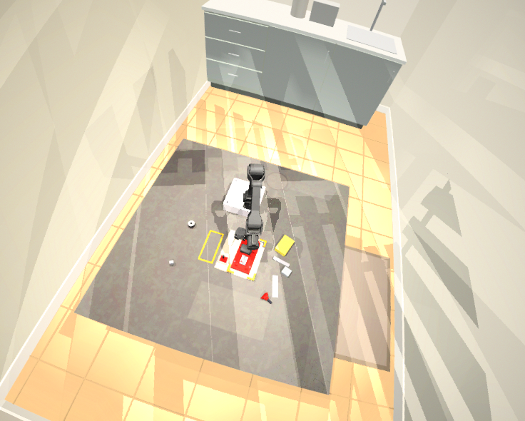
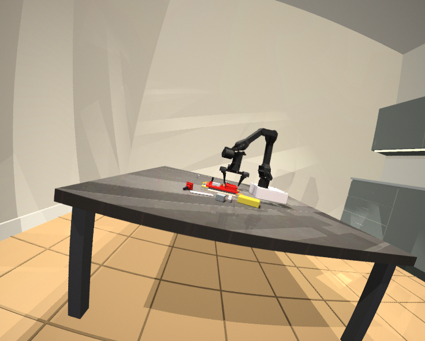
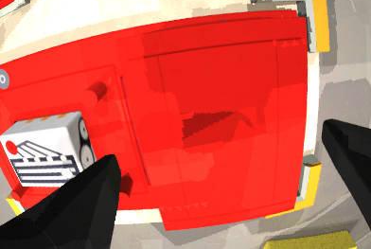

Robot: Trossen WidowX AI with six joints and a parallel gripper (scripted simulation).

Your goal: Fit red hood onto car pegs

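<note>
Right now the red hood is 1 cm below my gripper tip. Also, from my gripper tip: yellow block 6 cm behind, 20 cm to the left, 4 cm below; white engine block 9 cm ahead, 3 cm below; cream jig 6 cm ahead, 2 cm to the right, 4 cm below.
</note>
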